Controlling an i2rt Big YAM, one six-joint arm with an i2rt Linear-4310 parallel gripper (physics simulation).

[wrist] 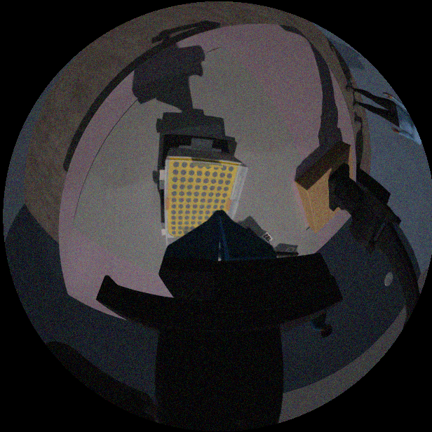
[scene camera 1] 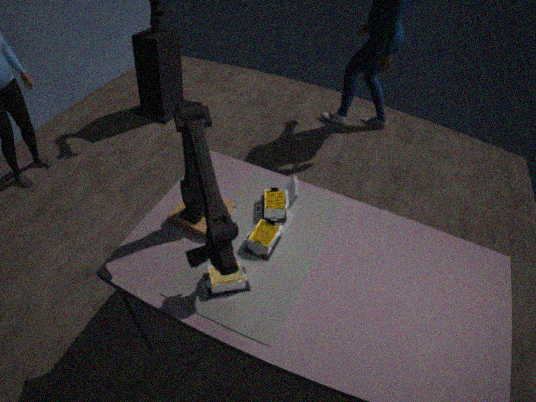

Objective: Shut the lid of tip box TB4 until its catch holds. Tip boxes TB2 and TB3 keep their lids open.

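Places are measured from the arm's base along level axes (x ahead, y left, z up), in metres.
Pixels of known places: arm's base at its link origin: [scene camera 1: 196, 211].
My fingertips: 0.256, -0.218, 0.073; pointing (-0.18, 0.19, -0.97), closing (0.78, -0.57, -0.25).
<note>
For each thing: its middle in the pictures, then the offset to it from my fingertips, as dx, dy, dz. "*": a spot on its surface instead. Level surfaces: height alone.
- nearest tip box at the middle of its body: [scene camera 1: 225, 273] +0.014, +0.017, -0.073
- middle tip box at the middle of its body: [scene camera 1: 264, 231] +0.050, +0.248, -0.047
- far tip box at the middle of its body: [scene camera 1: 274, 198] +0.001, +0.434, -0.047
- pale upright lid at a spot on its surface: [scene camera 1: 294, 185] * +0.069, +0.464, +0.035
- grey mat at its surface level: dz -0.112
- pinkish table at its surface level: dz -0.115
My gripper [scene camera 1: 229, 270] [wrist: 219, 215] is shut and empty, above the nearest tip box [scene camera 1: 229, 286] [wrist: 201, 195]. This box has a pale yellow rack with round holes. A translucent panel [wrist: 240, 186] shows along its right side in the wrist view; its angle and the catch's state cannot be told. In the scene view, a middle tip box [scene camera 1: 264, 239] and a far tip box [scene camera 1: 275, 205] show bright yellow racks. A pale upright lid [scene camera 1: 294, 185] stands beside the far box; the middle box's lid is hard to make out. No box name is readable.
The boxes stand on a grey mat [scene camera 1: 280, 307] [wrist: 117, 200] on the pinkish table [scene camera 1: 400, 300]. The arm's wooden base [scene camera 1: 185, 225] [wrist: 315, 205] is to the left in the scene view. Dark grey box parts [wrist: 255, 226] show right of the fingers in the wrist view. Two people stand beyond the table.
</note>
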